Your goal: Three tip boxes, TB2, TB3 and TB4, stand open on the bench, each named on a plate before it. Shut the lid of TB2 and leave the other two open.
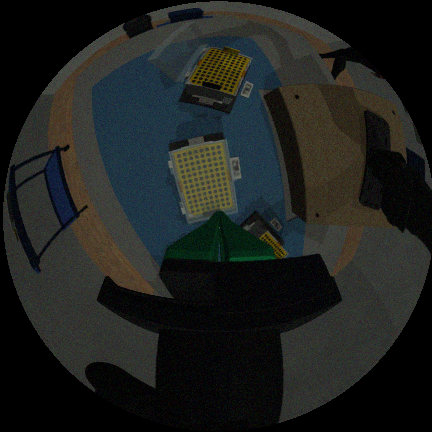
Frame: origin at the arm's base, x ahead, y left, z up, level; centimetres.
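Seen in the pictures: gripper, between the fingertips: (218,216); arm's base, origin of its link: (377,161).
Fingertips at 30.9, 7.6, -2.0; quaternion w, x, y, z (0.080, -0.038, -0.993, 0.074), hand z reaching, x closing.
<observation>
Pixels of each thing's middle, then the offset from my fingertips to it, as dx, dy, dz. Level surfaces: height alone.
- TB3, middle of its body: (221,65) -4.1, -22.4, -10.9
- TB4, middle of its body: (266,255) -11.6, +18.1, -10.9
- blue mat, height of its surface: dz -17.3
The middle box, TB2 (202,179), has its clear lid lying flat over the yellow, holed rack; its small plate (236,168) is beside it on the right. TB3 (220,71) is at the top with its yellow rack uncovered; its clear lid (176,54) stands open on the left, and its plate (246,89) is at its right. TB4 (272,243) is at the lower right, partly hidden by my gripper, with its plate (276,224) near; its lid cannot be made out. My gripper (218,216) is shut and empty, its green tips at the near edge of TB2's lid; contact cannot be told.
The boxes are on a blue mat (125,135). A large brown block (330,155) with a dark front side stands at the right. A blue-and-black frame (61,187) is at the left, beyond the wooden bench edge (64,120). Dark shapes show at the far right.
</observation>
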